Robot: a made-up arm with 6 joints.
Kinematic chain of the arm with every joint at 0, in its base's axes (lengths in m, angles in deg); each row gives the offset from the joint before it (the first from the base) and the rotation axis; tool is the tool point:
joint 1: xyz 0 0 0.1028 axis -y
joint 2: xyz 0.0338 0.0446 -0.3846 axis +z
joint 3: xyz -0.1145 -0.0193 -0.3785 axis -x
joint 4: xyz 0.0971 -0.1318 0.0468 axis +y
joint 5: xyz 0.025 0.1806 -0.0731 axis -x
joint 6: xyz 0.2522 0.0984 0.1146 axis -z
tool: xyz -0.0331 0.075 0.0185
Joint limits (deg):
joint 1: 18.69..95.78
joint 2: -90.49..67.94
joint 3: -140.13..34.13
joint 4: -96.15..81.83
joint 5: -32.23..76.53
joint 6: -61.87..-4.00
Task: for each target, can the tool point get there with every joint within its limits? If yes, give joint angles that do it. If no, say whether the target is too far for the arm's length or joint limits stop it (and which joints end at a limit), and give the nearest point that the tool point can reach.
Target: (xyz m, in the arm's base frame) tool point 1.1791 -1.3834 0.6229
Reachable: no: too far | nearest point 0.8405 -0.3593 0.3256 | short by 1.119 m
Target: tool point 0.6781 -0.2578 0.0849
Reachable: yes | joints 74.66 17.14 -110.24 -64.38 6.56 -34.67
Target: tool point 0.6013 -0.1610 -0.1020
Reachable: yes | joints 45.91 17.72 -106.46 -55.98 40.92 -24.56
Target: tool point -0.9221 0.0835 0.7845
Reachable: no: joint limits stop it (at a limit: joint 1, joint 4, joint 6) | nearest point 0.3710 0.0548 0.3683 | short by 1.359 m
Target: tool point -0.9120 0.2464 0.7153
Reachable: no: joint limits stop it (at a limit: joint 1, joint 4, joint 6) | nearest point 0.3695 0.0985 0.3533 | short by 1.340 m
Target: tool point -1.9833 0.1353 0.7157
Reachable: no: too far | nearest point -0.0820 0.0083 -0.4137 | short by 2.215 m
